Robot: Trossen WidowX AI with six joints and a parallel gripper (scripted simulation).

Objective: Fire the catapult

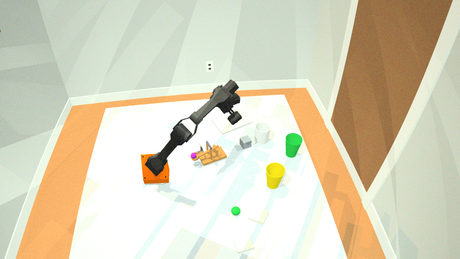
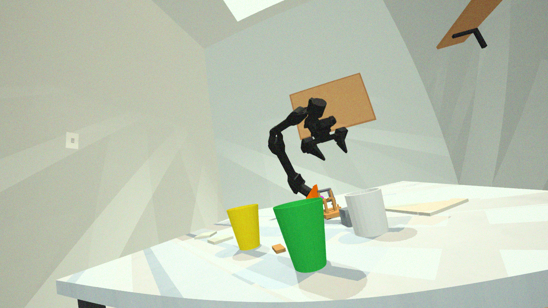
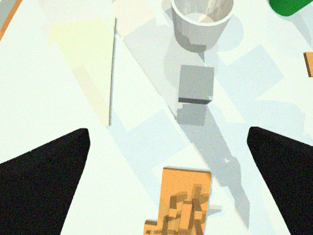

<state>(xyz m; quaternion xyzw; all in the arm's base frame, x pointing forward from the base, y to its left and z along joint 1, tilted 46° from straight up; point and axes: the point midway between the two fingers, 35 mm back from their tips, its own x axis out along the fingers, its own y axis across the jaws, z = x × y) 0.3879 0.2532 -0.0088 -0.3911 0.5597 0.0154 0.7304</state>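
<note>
My gripper tip is 21 cm past the purple ball, 12 cm to the left of it and 16 cm above it. The rest, counted from my gripper tip: green cup: 33 cm ahead, 9 cm to the right, 19 cm below; then white mug: 18 cm ahead, 4 cm to the left, 19 cm below; then grey cube: 8 cm ahead, 20 cm below.
</note>
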